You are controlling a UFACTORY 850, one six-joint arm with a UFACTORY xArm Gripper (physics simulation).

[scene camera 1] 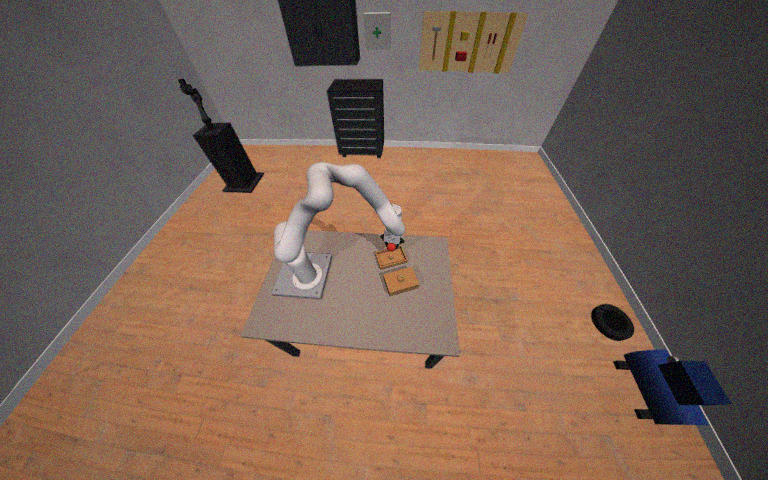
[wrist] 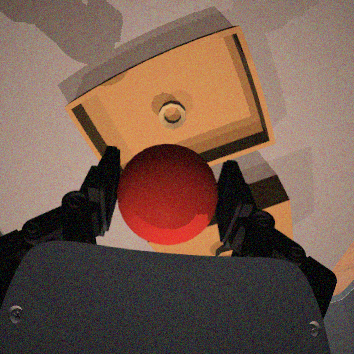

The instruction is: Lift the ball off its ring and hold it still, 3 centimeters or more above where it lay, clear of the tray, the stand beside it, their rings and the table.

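Note:
A red ball (scene camera 1: 391,247) (wrist: 168,195) is between the two black fingers of my gripper (scene camera 1: 391,245) (wrist: 169,173), which is shut on it. The ball hangs above the orange tray (scene camera 1: 384,266) (wrist: 260,107), and its ring (scene camera 1: 390,257) (wrist: 163,120) shows bare on the tray floor. The ball appears apart from the tray and ring; the exact height is hard to tell. The orange stand (scene camera 1: 402,288) (wrist: 286,220) is beside the tray, and its own ring (scene camera 1: 400,278) shows on top. In the wrist view the ball and a finger hide part of the stand.
The tray and stand are on a grey-brown table (scene camera 1: 351,316) (wrist: 35,135), with a narrow gap between them. The arm's base plate (scene camera 1: 284,286) is at the table's left side. The table's far edge runs behind the tray.

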